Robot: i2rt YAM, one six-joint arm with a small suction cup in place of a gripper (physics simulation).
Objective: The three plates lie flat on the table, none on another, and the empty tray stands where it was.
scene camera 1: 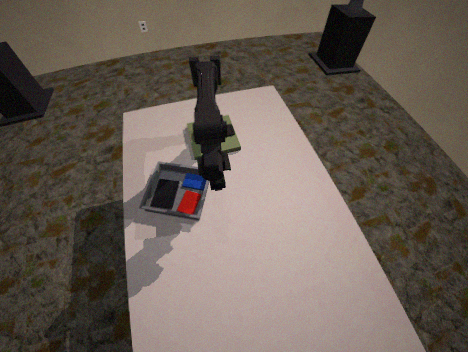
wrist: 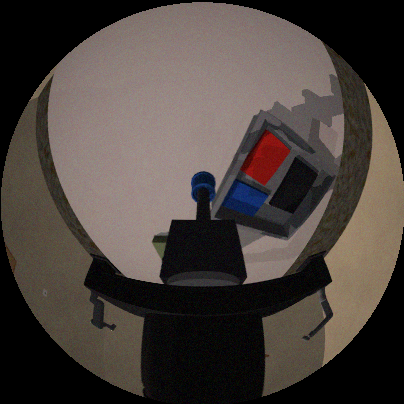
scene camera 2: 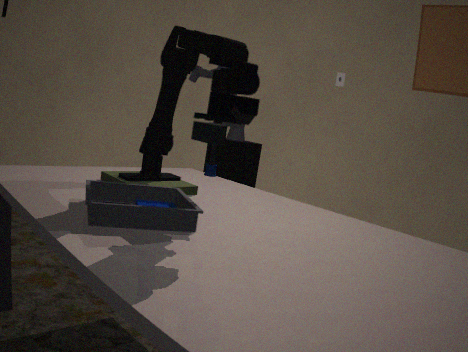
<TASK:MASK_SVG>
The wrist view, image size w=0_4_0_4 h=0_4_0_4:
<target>my suction cup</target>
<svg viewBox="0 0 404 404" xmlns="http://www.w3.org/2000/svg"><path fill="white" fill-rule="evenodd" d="M198 171L192 176L190 183L191 197L196 202L196 218L171 219L159 273L159 277L164 284L107 272L96 261L92 261L83 285L113 305L132 314L144 317L140 371L141 382L144 386L145 394L149 398L175 404L187 404L188 402L236 403L257 398L263 390L265 354L261 317L274 314L298 302L318 289L322 283L314 262L310 261L299 272L269 280L242 284L247 275L235 219L210 219L209 202L215 196L215 178L208 171Z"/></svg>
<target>blue plate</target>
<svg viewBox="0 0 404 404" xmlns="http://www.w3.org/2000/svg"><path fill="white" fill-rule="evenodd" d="M234 178L220 205L253 216L268 195L266 192Z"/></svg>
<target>red plate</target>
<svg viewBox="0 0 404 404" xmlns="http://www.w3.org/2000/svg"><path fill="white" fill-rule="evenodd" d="M267 129L258 138L240 167L241 171L263 185L270 179L290 151Z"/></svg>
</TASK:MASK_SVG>
